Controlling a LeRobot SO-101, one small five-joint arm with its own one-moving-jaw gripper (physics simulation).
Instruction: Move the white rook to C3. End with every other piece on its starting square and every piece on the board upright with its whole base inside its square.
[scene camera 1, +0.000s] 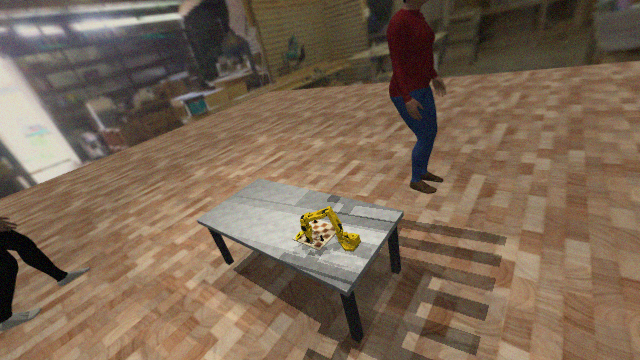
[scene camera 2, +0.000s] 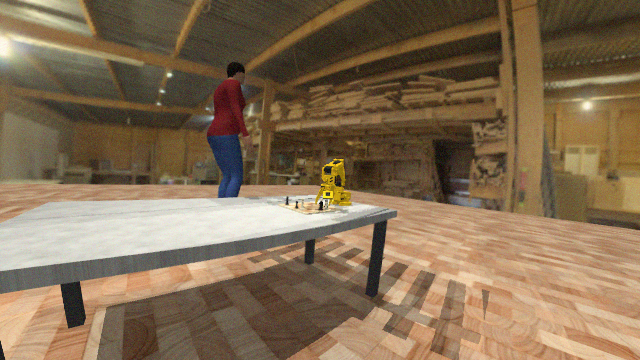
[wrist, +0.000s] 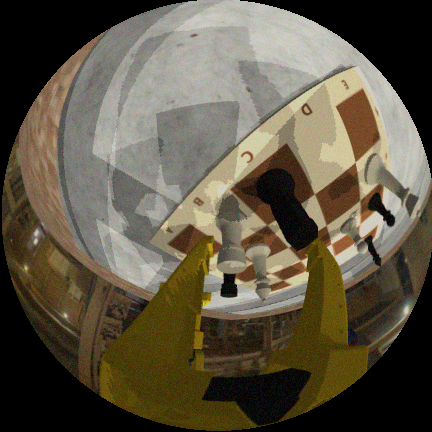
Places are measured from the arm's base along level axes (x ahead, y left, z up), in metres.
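Pixels of known places: hand, its tool point: (scene camera 1: 312, 241) (scene camera 2: 328, 204) (wrist: 213, 243); arm's base, origin of its link: (scene camera 1: 347, 243) (scene camera 2: 338, 204).
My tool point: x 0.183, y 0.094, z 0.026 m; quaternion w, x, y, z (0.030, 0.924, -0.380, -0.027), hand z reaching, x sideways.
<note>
Ahead of a thing's pixels: the offset from my tool point to its top centre. "*": to the spot under its first point. Level surfaces: height alone.
The white rook {0.005 m ahead, 0.009 m right, 0.013 m up} (wrist: 231, 242) stands upright near B1 in the wrist view, by the edge with the column letters. My gripper (scene camera 1: 303, 240) (scene camera 2: 323, 201) (wrist: 262, 241) is partly open, with a V-shaped gap between its jaws and no piece held. It is over the lettered side of the chessboard {0.038 m ahead, 0.086 m right, 0.020 m down} (scene camera 1: 325, 227) (scene camera 2: 294, 208) (wrist: 320, 120). The rook shows just inside the left jaw tip. A large black piece {0.041 m ahead, 0.008 m right, 0.019 m up} (wrist: 287, 210) stands upright on C1 and shows near the right jaw tip. It partly hides the squares behind it, so C3 is not clearly seen.
Behind the rook are a black piece {0.034 m back, 0.047 m right, 0.013 m up} (wrist: 229, 286) and a white piece {0.003 m back, 0.050 m right, 0.023 m up} (wrist: 260, 270). To the right stand a tall white piece {* 0.112 m ahead, 0.045 m right, 0.001 m down} (wrist: 387, 180), a small white piece {0.078 m ahead, 0.090 m right, 0.011 m up} (wrist: 354, 235) and two black pieces {0.115 m ahead, 0.086 m right, 0.011 m up} (wrist: 381, 209) {0.111 m ahead, 0.167 m right, 0.023 m up} (wrist: 372, 250). The grey table {0.027 m down} (scene camera 1: 240, 210) (scene camera 2: 150, 225) bears the board.
</note>
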